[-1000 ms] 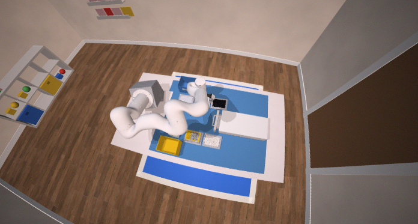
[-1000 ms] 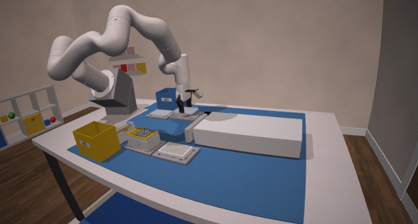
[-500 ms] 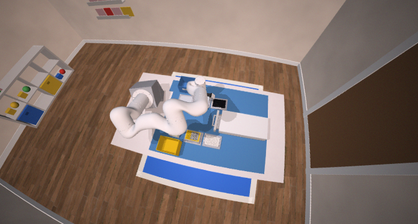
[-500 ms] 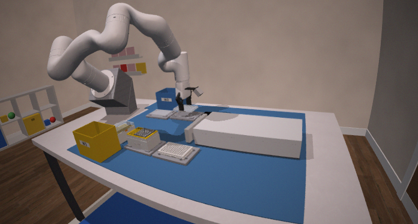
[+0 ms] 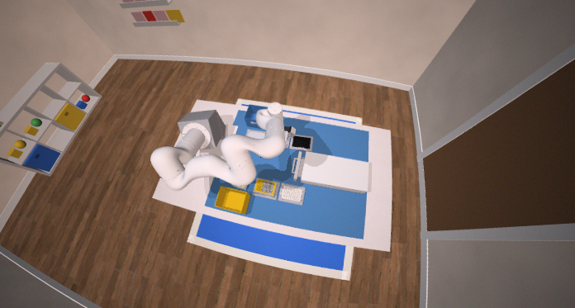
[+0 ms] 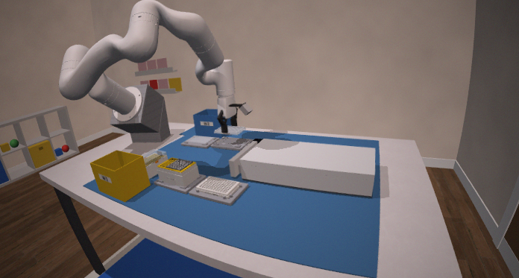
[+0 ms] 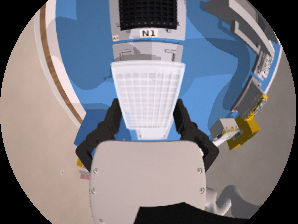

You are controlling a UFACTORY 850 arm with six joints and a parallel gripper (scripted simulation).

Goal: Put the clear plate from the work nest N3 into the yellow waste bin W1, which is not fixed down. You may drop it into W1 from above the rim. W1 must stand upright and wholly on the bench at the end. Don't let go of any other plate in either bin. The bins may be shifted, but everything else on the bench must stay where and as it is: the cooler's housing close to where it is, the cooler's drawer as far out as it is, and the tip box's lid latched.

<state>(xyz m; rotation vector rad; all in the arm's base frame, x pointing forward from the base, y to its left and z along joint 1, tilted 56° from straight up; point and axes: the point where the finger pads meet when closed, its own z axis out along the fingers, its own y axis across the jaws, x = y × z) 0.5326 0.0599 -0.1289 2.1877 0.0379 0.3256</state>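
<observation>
Now: hand 240 mm past the yellow bin, 490 mm to the left of it and 50 mm above it. The rest, counted from my hand: black plate: 170 mm ahead, 10 mm to the right, 70 mm below; then white plate: 10 mm below; then blue bin: 170 mm behind, 150 mm to the left, 50 mm below.
</observation>
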